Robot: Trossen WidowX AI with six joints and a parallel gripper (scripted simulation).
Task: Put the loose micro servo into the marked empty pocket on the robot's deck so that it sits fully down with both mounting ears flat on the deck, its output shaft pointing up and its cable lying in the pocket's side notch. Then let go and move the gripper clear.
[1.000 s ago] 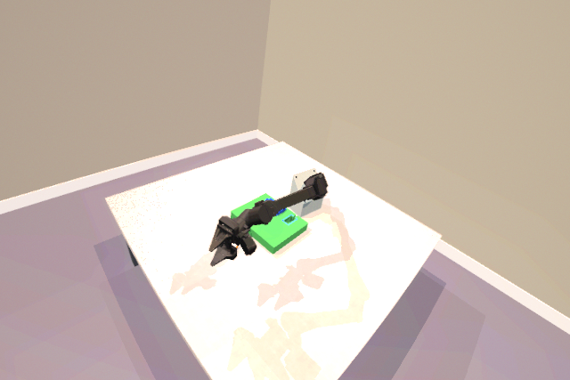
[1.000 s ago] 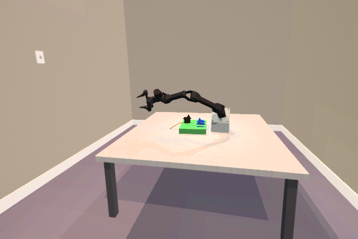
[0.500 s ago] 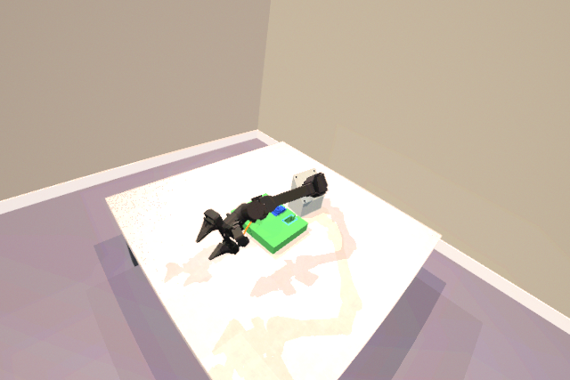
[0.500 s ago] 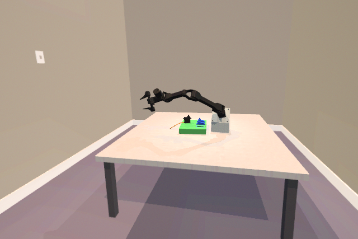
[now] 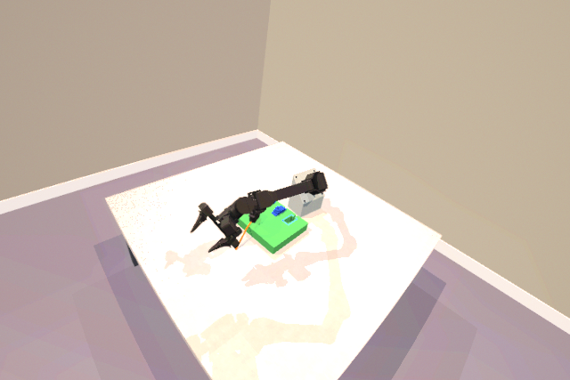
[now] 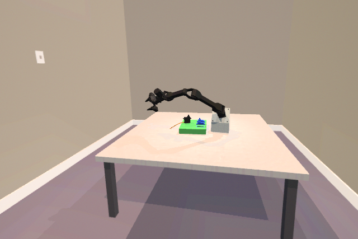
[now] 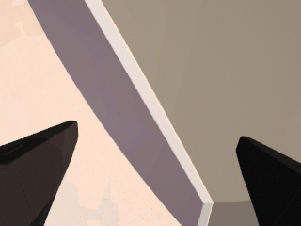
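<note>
The green deck is 400 mm behind my gripper tip, 60 mm to the right of it and 210 mm below it.
</note>
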